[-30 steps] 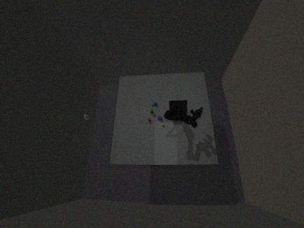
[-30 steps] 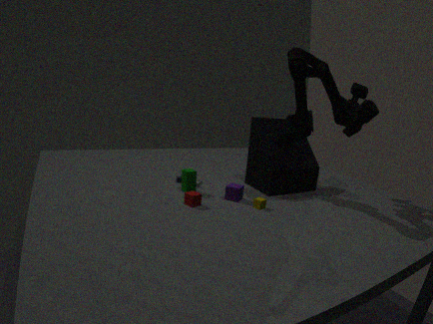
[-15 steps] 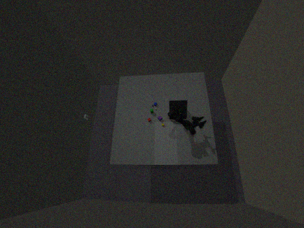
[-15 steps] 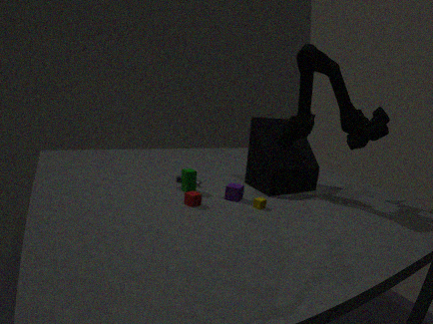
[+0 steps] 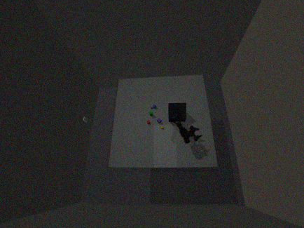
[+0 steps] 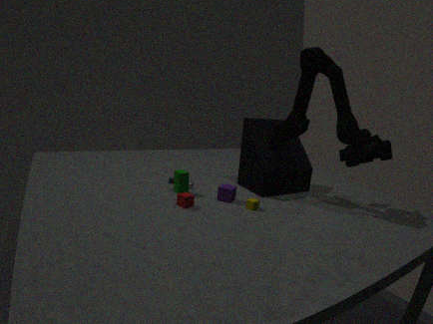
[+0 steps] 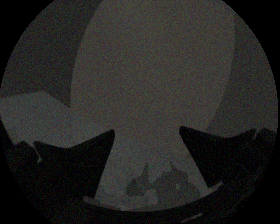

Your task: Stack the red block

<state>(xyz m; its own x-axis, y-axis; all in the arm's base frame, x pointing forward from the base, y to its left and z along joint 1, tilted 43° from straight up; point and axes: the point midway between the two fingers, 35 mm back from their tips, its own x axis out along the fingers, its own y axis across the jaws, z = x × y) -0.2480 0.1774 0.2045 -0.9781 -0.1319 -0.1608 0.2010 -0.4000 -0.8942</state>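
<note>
Right now the red block is 640 mm ahead of my gripper tip, 160 mm below it and 150 mm to the right of it. The rest, counted from my gripper tip: purple block: 500 mm ahead, 180 mm to the right, 160 mm below; yellow block: 450 mm ahead, 160 mm below, 90 mm to the right.
</note>
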